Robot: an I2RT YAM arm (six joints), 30 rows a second.
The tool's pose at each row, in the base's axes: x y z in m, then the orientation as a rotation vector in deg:
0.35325 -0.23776 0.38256 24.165 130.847 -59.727
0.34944 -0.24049 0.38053 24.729 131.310 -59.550
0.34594 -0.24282 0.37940 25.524 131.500 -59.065
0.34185 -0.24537 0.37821 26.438 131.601 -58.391
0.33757 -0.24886 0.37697 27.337 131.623 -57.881
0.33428 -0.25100 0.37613 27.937 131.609 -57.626
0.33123 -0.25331 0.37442 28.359 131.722 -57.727
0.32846 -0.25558 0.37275 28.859 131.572 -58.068
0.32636 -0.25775 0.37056 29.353 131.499 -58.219
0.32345 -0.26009 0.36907 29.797 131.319 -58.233
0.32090 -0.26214 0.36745 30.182 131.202 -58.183
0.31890 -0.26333 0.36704 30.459 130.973 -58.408
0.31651 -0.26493 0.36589 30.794 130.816 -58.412
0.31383 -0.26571 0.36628 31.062 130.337 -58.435
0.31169 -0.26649 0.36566 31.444 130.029 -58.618
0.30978 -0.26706 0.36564 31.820 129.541 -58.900
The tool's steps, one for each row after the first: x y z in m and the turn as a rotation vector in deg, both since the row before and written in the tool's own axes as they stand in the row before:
0.00412 -0.00249 0.00170 -0.069 0.595 0.207
0.00331 -0.00261 0.00107 -0.180 0.410 0.559
0.00376 -0.00306 0.00107 -0.268 0.358 0.728
0.00382 -0.00379 0.00175 -0.143 0.316 0.693
0.00287 -0.00266 0.00088 -0.030 0.201 0.444
0.00320 -0.00220 0.00158 0.158 0.286 0.166
0.00295 -0.00205 0.00165 0.384 0.130 0.239
0.00277 -0.00134 0.00211 0.238 0.168 0.267
0.00291 -0.00227 0.00159 0.145 0.039 0.329
0.00274 -0.00183 0.00158 0.076 0.060 0.289
0.00164 -0.00164 0.00045 0.260 -0.044 0.181
0.00235 -0.00173 0.00104 0.108 0.013 0.259
0.00167 -0.00221 -0.00052 0.150 -0.283 0.352
0.00191 -0.00137 0.00021 0.269 -0.069 0.289
0.00136 -0.00144 -0.00020 0.363 -0.208 0.329

